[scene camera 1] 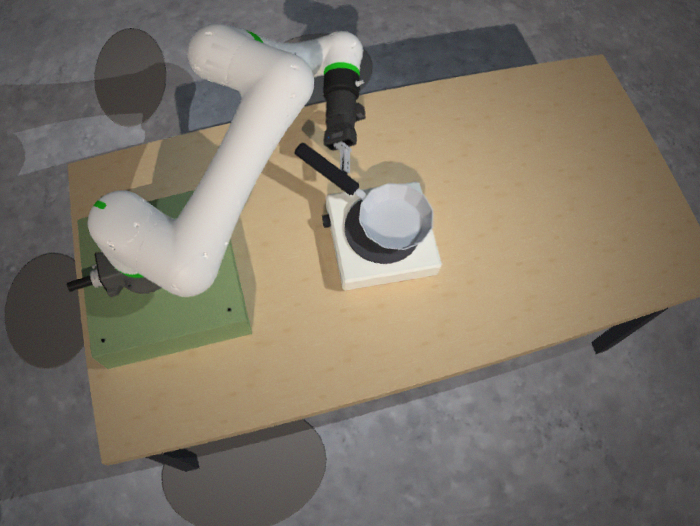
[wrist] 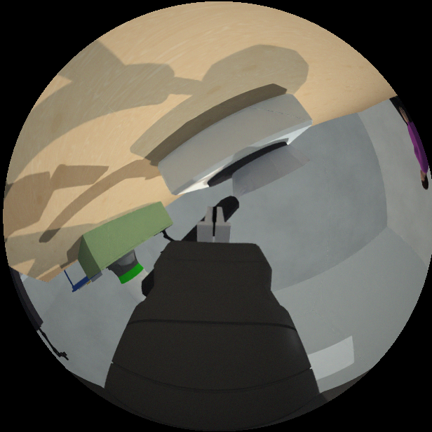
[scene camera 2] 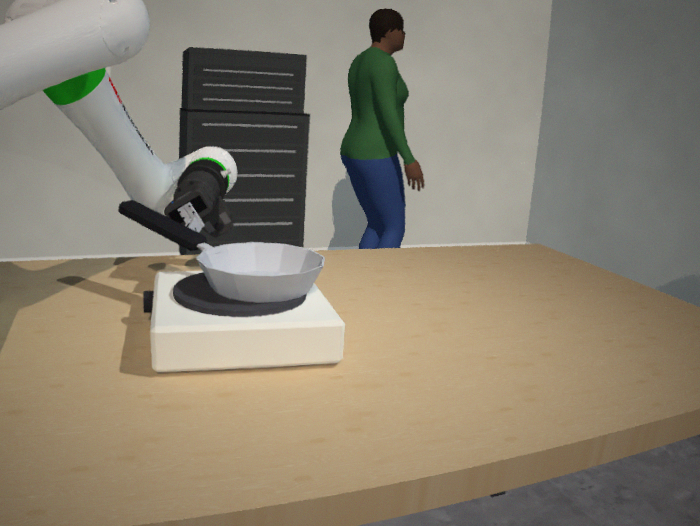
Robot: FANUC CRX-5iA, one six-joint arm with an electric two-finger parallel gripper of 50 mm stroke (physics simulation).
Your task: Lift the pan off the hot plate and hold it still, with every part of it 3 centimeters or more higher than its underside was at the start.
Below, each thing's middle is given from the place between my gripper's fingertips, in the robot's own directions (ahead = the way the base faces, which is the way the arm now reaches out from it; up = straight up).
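From my hand, the light grey pan (scene camera 2: 253, 272) is 3 cm ahead and 8 cm to the right. Going by their middles, the pan is the nearest to my hand of the things named here. And there is the white hot plate (scene camera 2: 193, 328), which lies 8 cm below my hand, 4 cm ahead of it and 15 cm to the right of it.
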